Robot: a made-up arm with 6 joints. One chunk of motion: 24 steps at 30 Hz.
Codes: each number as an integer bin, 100 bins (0 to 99) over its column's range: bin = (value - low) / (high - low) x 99, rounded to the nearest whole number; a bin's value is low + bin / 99 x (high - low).
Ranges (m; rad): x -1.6..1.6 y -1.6..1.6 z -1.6..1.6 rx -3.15..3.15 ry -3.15..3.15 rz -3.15..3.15
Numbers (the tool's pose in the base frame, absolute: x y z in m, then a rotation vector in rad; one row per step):
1: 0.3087 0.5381 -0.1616 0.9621 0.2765 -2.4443
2: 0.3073 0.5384 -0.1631 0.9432 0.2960 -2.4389
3: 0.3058 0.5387 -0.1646 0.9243 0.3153 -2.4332
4: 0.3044 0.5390 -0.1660 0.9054 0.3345 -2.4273
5: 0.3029 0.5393 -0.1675 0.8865 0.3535 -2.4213
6: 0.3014 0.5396 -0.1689 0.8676 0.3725 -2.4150
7: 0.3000 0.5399 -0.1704 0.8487 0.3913 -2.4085
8: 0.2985 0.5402 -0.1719 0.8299 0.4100 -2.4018
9: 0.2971 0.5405 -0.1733 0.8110 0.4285 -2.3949
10: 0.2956 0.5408 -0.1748 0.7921 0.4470 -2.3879
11: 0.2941 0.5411 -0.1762 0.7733 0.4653 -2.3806
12: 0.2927 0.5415 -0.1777 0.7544 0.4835 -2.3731
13: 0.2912 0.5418 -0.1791 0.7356 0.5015 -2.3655
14: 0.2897 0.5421 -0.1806 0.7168 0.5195 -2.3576
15: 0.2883 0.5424 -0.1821 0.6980 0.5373 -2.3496
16: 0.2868 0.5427 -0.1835 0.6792 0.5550 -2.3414
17: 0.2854 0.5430 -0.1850 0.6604 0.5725 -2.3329
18: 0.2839 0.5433 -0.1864 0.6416 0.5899 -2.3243
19: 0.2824 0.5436 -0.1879 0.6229 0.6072 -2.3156
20: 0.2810 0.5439 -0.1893 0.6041 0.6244 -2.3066
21: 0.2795 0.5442 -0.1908 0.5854 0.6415 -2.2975
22: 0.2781 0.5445 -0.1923 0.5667 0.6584 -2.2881
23: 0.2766 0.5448 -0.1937 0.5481 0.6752 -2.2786
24: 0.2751 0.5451 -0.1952 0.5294 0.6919 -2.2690
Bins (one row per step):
1: 59 66 45 65 54 11
2: 59 66 44 64 54 11
3: 59 66 44 64 54 11
4: 59 66 44 64 55 11
5: 59 66 44 63 55 11
6: 59 66 44 63 55 12
7: 59 66 44 63 56 12
8: 59 66 44 63 56 12
9: 59 66 44 62 56 12
10: 59 66 44 62 57 12
11: 59 66 44 62 57 12
12: 59 66 44 61 57 12
13: 59 66 44 61 57 12
14: 58 66 44 61 58 12
15: 58 66 44 60 58 13
16: 58 66 44 60 58 13
17: 58 66 44 60 58 13
18: 58 66 44 60 59 13
19: 58 66 44 59 59 13
20: 58 66 44 59 59 13
21: 58 66 44 59 60 13
22: 58 66 44 58 60 14
23: 58 66 44 58 60 14
24: 58 66 43 58 60 14

